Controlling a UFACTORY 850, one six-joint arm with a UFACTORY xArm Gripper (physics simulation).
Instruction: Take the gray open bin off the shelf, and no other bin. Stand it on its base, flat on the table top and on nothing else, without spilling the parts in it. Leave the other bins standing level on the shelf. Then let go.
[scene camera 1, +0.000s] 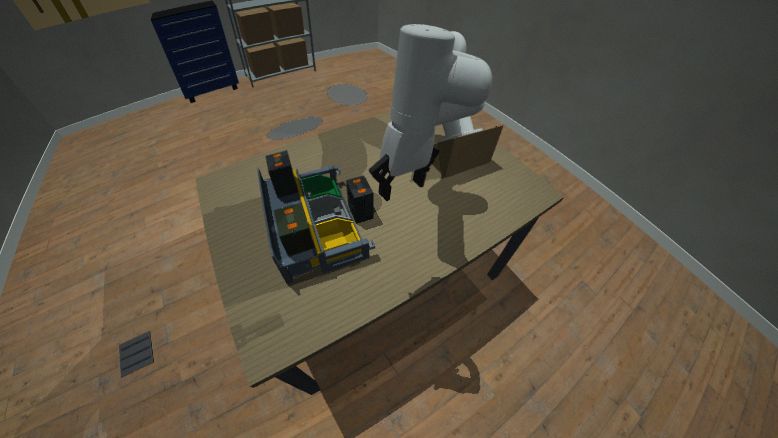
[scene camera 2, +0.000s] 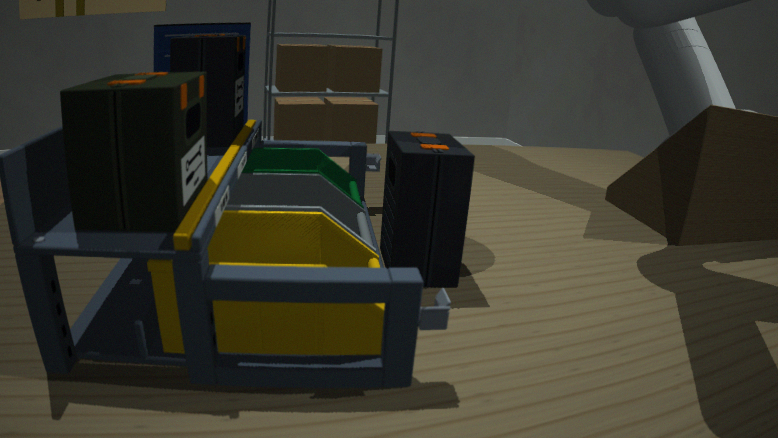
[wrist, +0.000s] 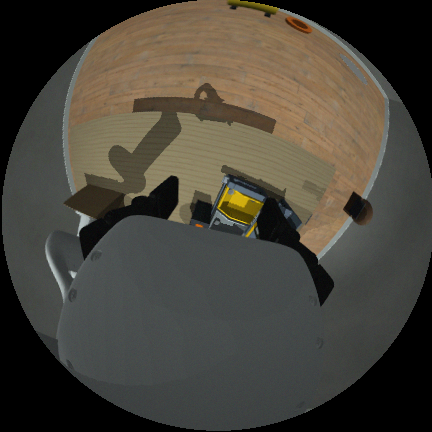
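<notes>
The gray open bin (scene camera 1: 325, 205) (scene camera 2: 288, 189) (wrist: 227, 224) stands in the shelf (scene camera 1: 346, 249) (scene camera 2: 304, 276), between the green bin (scene camera 1: 320, 185) (scene camera 2: 288, 158) and the yellow bin (scene camera 1: 338, 237) (scene camera 2: 299, 329) (wrist: 242, 200). Small gray parts show inside it in scene camera 1; its lower part is hidden. All three bins look level. My gripper (scene camera 1: 402, 190) (wrist: 219, 198) is open and empty, above the table (scene camera 1: 402, 261) (scene camera 2: 544, 353) (wrist: 210, 145), on the open-front side of the shelf and apart from the bins. The gripper is not in scene camera 2.
A black case (scene camera 1: 360, 202) (scene camera 2: 421, 223) (wrist: 201, 210) stands on the table close in front of the gray and green bins. Two dark cases (scene camera 1: 281, 176) (scene camera 2: 136, 163) stand on the shelf's upper deck behind a yellow rail. A brown panel (scene camera 1: 470, 153) (scene camera 2: 724, 179) stands near the arm's base.
</notes>
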